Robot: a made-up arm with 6 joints. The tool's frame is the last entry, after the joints.
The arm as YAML. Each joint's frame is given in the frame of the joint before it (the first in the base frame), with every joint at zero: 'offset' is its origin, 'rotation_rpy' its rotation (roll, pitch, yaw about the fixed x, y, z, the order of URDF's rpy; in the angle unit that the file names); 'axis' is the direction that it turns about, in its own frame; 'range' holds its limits. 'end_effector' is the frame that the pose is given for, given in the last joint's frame.
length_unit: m
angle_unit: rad
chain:
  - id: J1
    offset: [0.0, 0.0, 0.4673]
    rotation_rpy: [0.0, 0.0, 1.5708]
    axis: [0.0, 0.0, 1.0]
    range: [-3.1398, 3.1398]
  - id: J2
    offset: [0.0, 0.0, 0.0]
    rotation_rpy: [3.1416, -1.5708, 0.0]
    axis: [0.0, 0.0, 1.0]
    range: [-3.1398, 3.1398]
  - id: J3
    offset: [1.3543, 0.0, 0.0]
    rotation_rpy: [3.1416, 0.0, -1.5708]
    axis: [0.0, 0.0, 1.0]
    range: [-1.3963, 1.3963]
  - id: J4
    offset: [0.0, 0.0, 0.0]
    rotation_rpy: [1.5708, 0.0, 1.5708]
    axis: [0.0, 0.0, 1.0]
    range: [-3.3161, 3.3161]
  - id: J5
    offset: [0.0, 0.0, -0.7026]
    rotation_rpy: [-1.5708, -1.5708, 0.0]
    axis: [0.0, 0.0, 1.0]
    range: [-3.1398, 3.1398]
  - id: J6
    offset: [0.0, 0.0, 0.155]
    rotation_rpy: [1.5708, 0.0, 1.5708]
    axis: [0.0, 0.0, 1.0]
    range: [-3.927, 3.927]
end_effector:
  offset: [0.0, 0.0, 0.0]
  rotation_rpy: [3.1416, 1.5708, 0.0]
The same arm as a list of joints. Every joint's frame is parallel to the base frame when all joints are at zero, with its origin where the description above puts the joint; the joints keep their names.
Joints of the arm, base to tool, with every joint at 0 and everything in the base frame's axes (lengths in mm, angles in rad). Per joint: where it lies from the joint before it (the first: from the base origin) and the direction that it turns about. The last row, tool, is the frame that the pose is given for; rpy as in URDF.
J1: axis +z xyz 0 0 467.3
J2: axis +y xyz 0 0 0
J3: axis -y xyz 0 0 1354.3
J4: axis -x xyz 0 0 0
J5: axis -y xyz 702.6 0 0
J6: axis -x xyz 0 -155 0
tool: xyz 0 0 0 rpy 0 0 0
Joint limits (rad, base to tool): -3.1398..3.1398 -3.1398..3.1398 -1.3963..1.3963 -3.3161..3.3161 -3.1398..3.1398 -3.927..3.927

